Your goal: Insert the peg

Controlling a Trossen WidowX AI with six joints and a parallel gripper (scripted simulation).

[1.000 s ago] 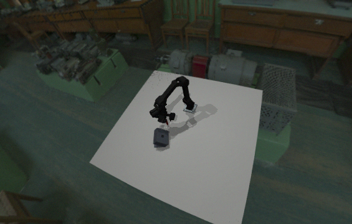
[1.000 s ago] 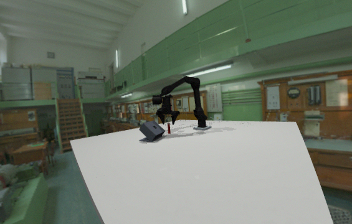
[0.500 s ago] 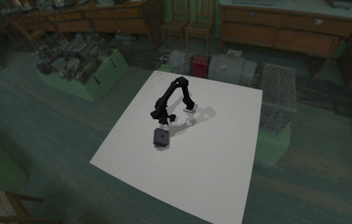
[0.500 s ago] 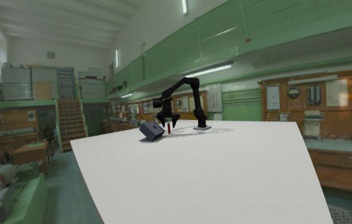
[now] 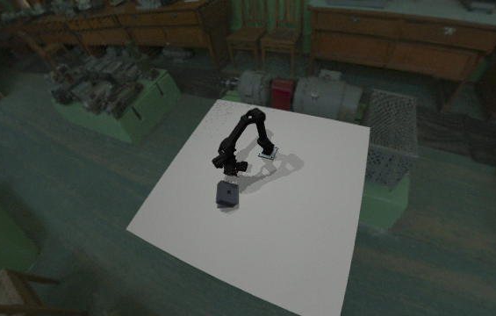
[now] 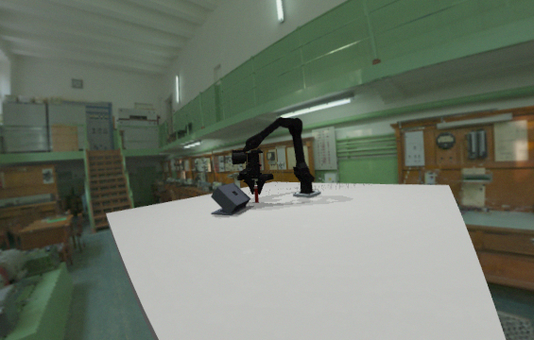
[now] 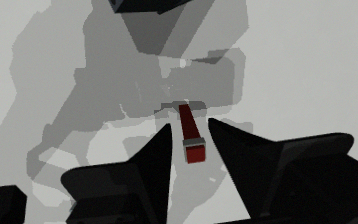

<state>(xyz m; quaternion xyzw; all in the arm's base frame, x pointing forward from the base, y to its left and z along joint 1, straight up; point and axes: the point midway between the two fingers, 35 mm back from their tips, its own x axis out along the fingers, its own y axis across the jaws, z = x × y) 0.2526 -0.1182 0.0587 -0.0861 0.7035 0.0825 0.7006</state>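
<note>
The sloped dark grey panel is 160 mm ahead of my gripper tip, 40 mm to the left of it and 20 mm above it. Round my gripper tip: red square peg: 20 mm above.
</note>
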